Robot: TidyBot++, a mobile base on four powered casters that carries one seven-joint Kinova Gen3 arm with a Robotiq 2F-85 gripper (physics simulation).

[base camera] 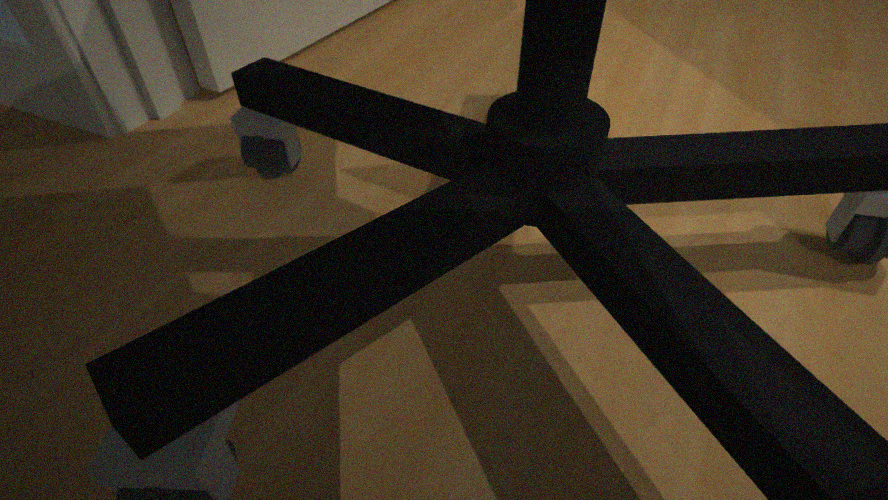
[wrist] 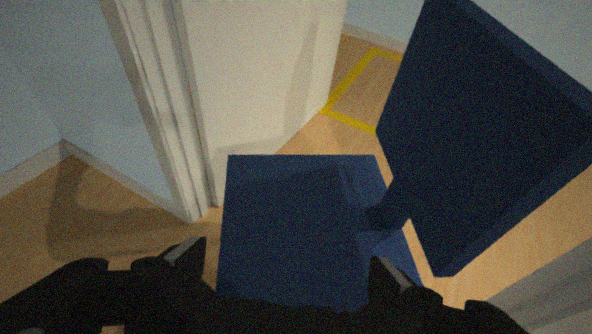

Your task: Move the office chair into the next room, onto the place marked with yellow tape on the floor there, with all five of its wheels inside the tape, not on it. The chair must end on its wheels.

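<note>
The office chair's dark blue seat and backrest are in the wrist view, with the backrest at the right. In the base camera view its black five-arm base is close and upright; wheels show at the upper left, the right and the lower left. Other wheels are out of view or hidden. My gripper is open, with its fingers spread over the near part of the seat, holding nothing; contact cannot be told. Yellow tape lies on the floor beyond the doorway, partly hidden by the backrest.
A white door frame stands left of the chair, with a white door panel beside it. A grey-looking frame edge is at the lower right of the wrist view. A blue wall stands at the left.
</note>
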